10 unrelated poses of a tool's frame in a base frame.
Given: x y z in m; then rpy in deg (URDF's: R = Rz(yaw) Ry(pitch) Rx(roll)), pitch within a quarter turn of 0, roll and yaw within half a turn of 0.
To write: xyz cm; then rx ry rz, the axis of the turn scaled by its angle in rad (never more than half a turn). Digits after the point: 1 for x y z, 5 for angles.
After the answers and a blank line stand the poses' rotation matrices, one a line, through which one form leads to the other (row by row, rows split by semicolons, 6 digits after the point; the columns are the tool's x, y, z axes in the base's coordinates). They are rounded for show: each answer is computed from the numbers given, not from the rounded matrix.
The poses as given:
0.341 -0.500 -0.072 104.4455 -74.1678 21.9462
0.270 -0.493 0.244 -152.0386 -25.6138 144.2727
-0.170 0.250 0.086 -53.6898 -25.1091 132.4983
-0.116 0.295 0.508 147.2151 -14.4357 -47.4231
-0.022 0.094 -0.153 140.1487 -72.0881 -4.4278
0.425 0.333 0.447 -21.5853 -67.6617 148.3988
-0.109 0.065 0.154 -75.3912 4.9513 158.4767
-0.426 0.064 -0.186 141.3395 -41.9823 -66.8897
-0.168 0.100 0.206 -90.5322 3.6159 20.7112
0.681 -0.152 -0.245 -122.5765 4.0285 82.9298
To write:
34.1 -50.0 -7.2 1.75277 -0.61688 1.42623
27.0 -49.3 24.4 -0.64257 -2.46257 0.42494
-17.0 25.0 8.6 -0.00003 -1.19574 1.88117
-11.6 29.5 50.8 2.26983 -1.09949 -0.00590
-2.2 9.4 -15.3 1.99902 -0.61085 1.44141
42.5 33.3 44.7 1.27023 -0.78382 1.98661
-10.9 6.5 15.4 -0.43103 -1.73342 2.28165
-42.6 6.4 -18.6 1.66041 -1.44899 0.27699
-16.8 10.0 20.6 -1.57210 -0.23676 0.33234
68.1 -15.2 -24.5 -1.73922 -1.47817 0.88786

0.253051 -0.770906 0.584525; 0.101963 -0.579573 -0.808517; 0.962065 0.264196 -0.068058
-0.732028 0.351212 -0.583768; 0.526545 0.835399 -0.157671; 0.432303 -0.422799 -0.796464
-0.611728 -0.667603 -0.424376; 0.667624 -0.147927 -0.729655; 0.424343 -0.729674 0.536199
0.655218 -0.710404 -0.256935; -0.713121 -0.469405 -0.520689; 0.249293 0.524391 -0.814166
0.306636 -0.667188 0.678848; -0.023744 -0.718345 -0.695281; 0.951531 0.197080 -0.236113
-0.323716 -0.777076 0.539778; 0.199160 -0.613679 -0.764025; 0.924956 -0.139824 0.353420
-0.926797 -0.014839 -0.375269; 0.365511 -0.265272 -0.892207; -0.086309 -0.964060 0.251277
0.291767 -0.882211 -0.369561; -0.683698 0.077842 -0.725601; 0.668901 0.464375 -0.580454
0.933513 -0.055704 -0.354190; 0.352954 -0.030992 0.935127; -0.063067 -0.997966 -0.009270
0.122781 0.527044 -0.840921; 0.989944 -0.125022 0.066183; -0.070253 -0.840591 -0.537095

